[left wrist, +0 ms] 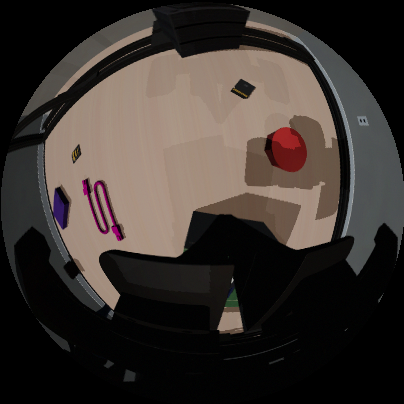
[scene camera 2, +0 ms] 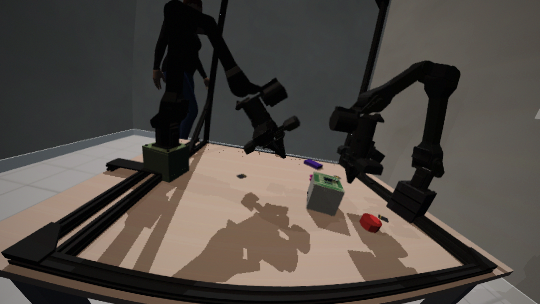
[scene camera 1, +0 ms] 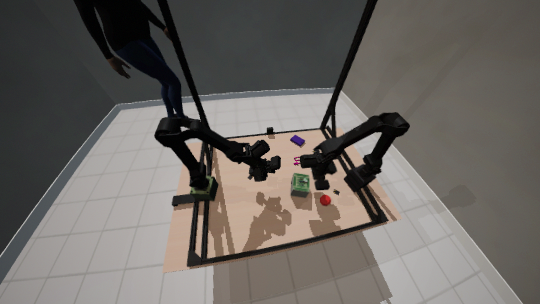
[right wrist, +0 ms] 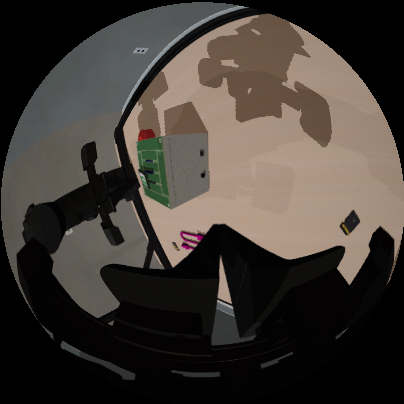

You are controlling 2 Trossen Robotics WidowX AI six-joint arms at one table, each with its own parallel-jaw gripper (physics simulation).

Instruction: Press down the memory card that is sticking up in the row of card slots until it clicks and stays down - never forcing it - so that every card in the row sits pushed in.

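Where they show: left gripper, between the fingertips: (left wrist: 223,220) (scene camera 2: 348,183) (scene camera 1: 314,179) (right wrist: 135,179); right gripper, between the fingertips: (scene camera 2: 284,158) (scene camera 1: 274,172) (right wrist: 218,229); left arm's base, origin of its link: (scene camera 2: 417,186) (scene camera 1: 364,173) (right wrist: 108,188); right arm's base, origin of its link: (scene camera 2: 167,145) (scene camera 1: 202,184).
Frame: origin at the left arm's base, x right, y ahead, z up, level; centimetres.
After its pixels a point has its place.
Observation:
A grey box with a green board of card slots (scene camera 1: 301,183) @(x 10.0, y 35.1, z -3.0 cm) (scene camera 2: 328,181) @(x 10.2, y 35.0, z -2.8 cm) (right wrist: 152,171) stands right of the table's middle. In the right wrist view a dark card (right wrist: 145,178) @(x 11.2, y 33.3, z -2.3 cm) seems to stick out of the row. My left gripper (scene camera 1: 322,184) @(x 9.0, y 27.2, z -2.7 cm) (scene camera 2: 350,180) @(x 9.0, y 27.2, z -2.7 cm) (left wrist: 223,220) @(x 9.0, y 27.2, z -2.7 cm) is shut and empty. It hangs just beside the box's right edge, about level with the board. A strip of green shows between its fingers in the left wrist view. My right gripper (scene camera 1: 260,176) (scene camera 2: 282,154) @(x 19.9, y 46.3, z 0.2 cm) (right wrist: 218,229) @(x 19.9, y 46.3, z 0.2 cm) is shut and empty, high above the table to the left of the box.
A red round knob (scene camera 1: 325,199) @(x -1.5, y 25.1, z -8.9 cm) (scene camera 2: 371,222) @(x -2.6, y 26.4, z -8.9 cm) (left wrist: 286,148) @(x -1.1, y 24.8, z -8.9 cm) lies right of the box. Loose cards (scene camera 1: 336,192) (scene camera 2: 241,176) (left wrist: 242,88) (right wrist: 349,222), a magenta cable (scene camera 1: 297,160) @(x 28.3, y 25.0, z -11.1 cm) (left wrist: 101,208) @(x 27.5, y 22.2, z -11.1 cm) and a purple block (scene camera 1: 297,140) @(x 43.1, y 16.6, z -9.7 cm) (scene camera 2: 313,163) @(x 42.3, y 16.9, z -9.7 cm) lie around. A black frame (scene camera 1: 287,245) @(x -12.2, y 54.1, z -9.6 cm) rims the table.

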